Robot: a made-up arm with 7 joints. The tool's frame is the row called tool. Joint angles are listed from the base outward. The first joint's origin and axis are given. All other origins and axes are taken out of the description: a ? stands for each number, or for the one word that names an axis. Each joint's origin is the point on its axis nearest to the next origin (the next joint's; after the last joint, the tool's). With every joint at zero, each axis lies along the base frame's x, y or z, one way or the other. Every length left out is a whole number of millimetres.
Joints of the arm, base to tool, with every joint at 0 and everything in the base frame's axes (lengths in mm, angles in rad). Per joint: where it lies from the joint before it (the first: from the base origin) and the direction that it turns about. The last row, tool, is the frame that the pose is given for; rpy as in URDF.
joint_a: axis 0 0 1 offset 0 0 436
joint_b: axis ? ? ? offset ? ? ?
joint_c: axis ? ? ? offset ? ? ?
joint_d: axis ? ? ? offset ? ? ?
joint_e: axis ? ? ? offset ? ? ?
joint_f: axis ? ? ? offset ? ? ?
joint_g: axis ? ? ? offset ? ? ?
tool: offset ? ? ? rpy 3.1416 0 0
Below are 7 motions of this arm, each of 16 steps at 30 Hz.
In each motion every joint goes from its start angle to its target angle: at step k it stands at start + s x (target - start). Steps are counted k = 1, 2, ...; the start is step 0. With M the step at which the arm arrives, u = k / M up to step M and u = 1 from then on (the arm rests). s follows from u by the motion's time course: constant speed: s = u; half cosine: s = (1 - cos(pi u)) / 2; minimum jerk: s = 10 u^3 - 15 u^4 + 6 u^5.
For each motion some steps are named. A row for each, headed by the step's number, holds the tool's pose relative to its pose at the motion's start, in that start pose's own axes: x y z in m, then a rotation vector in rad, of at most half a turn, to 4 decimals.
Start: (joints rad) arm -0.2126 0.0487 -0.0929 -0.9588 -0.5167 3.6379 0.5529
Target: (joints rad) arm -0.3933 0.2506 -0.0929 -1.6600 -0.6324 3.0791 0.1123
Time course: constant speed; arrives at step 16
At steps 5, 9, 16:
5: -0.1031 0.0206 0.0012 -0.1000 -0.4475 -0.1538
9: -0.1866 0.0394 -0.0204 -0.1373 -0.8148 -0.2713
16: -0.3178 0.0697 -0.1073 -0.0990 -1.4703 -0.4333

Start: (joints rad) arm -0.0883 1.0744 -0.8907 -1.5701 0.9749 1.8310 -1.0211
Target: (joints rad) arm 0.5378 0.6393 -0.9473 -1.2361 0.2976 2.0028 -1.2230
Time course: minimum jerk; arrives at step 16
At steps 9, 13, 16:
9: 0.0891 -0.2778 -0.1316 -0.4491 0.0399 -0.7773
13: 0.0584 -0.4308 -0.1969 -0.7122 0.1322 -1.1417
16: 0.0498 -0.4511 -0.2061 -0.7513 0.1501 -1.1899

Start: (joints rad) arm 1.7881 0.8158 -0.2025 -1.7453 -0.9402 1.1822 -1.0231
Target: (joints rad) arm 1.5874 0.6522 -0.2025 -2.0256 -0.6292 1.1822 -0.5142
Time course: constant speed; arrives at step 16
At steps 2, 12, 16:
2: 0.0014 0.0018 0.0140 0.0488 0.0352 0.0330
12: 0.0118 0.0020 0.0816 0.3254 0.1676 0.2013
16: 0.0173 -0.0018 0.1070 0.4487 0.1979 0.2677

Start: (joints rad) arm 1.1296 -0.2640 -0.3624 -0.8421 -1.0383 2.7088 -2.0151
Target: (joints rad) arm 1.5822 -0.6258 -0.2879 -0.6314 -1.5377 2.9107 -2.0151
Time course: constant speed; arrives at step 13
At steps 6, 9, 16:
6: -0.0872 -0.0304 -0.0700 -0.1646 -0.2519 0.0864
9: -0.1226 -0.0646 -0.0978 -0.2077 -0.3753 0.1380
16: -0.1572 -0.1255 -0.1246 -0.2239 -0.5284 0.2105

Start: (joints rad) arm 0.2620 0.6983 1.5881 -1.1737 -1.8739 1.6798 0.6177
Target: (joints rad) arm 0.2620 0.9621 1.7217 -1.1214 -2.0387 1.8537 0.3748
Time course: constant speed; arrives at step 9
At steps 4, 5, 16:
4: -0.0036 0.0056 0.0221 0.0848 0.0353 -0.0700
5: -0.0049 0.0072 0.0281 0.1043 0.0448 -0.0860
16: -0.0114 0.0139 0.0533 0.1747 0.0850 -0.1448

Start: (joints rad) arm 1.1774 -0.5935 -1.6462 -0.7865 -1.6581 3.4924 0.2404
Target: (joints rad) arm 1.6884 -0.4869 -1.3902 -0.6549 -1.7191 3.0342 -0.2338
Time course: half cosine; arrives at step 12
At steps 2, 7, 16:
2: 0.0126 -0.0064 0.0067 0.0004 0.0082 -0.0086
7: 0.1245 -0.0435 0.0403 0.0098 0.0615 -0.0581
16: 0.1974 -0.0497 0.0426 0.0328 0.0843 -0.0721

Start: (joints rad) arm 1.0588 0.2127 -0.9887 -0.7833 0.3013 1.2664 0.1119
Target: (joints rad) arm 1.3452 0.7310 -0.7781 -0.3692 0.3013 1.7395 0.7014
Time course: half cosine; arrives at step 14
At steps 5, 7, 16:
5: -0.0129 -0.1064 0.0162 -0.0073 0.1296 -0.0288
7: -0.0383 -0.1830 0.0312 0.0299 0.2194 -0.0551
16: -0.1385 -0.3284 0.0697 0.2351 0.3504 -0.1113

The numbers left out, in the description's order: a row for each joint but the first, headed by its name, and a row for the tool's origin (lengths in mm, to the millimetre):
joint_b: axis 0 1 0, xyz 0 0 0
joint_c: axis 0 0 1, xyz 0 0 211
joint_d: axis 0 -1 0, xyz 67 0 0
joint_e: axis 0 0 1, xyz -66 0 308
joint_f: axis 0 -1 0, xyz 0 0 0
joint_g: axis 0 0 -1, xyz 81 0 0
tool: xyz 0 0 0

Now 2 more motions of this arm.
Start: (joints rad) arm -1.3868 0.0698 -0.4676 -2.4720 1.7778 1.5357 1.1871
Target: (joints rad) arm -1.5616 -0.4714 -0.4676 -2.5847 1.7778 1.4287 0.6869
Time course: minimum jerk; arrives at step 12
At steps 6, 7, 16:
6: -0.0598 0.0412 -0.0134 -0.0530 -0.1780 -0.4330
7: -0.0763 0.0561 -0.0189 -0.0621 -0.2307 -0.5689
16: -0.1092 0.0934 -0.0328 -0.0721 -0.3460 -0.8801

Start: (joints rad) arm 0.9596 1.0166 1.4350 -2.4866 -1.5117 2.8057 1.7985
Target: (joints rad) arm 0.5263 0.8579 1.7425 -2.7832 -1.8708 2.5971 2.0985
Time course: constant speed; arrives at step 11
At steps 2, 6, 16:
2: -0.0105 0.0036 -0.0098 -0.0340 0.0557 -0.0234
6: -0.0329 0.0153 -0.0227 -0.1108 0.1770 -0.0686
16: -0.0614 0.0383 -0.0273 -0.2171 0.3391 -0.1227

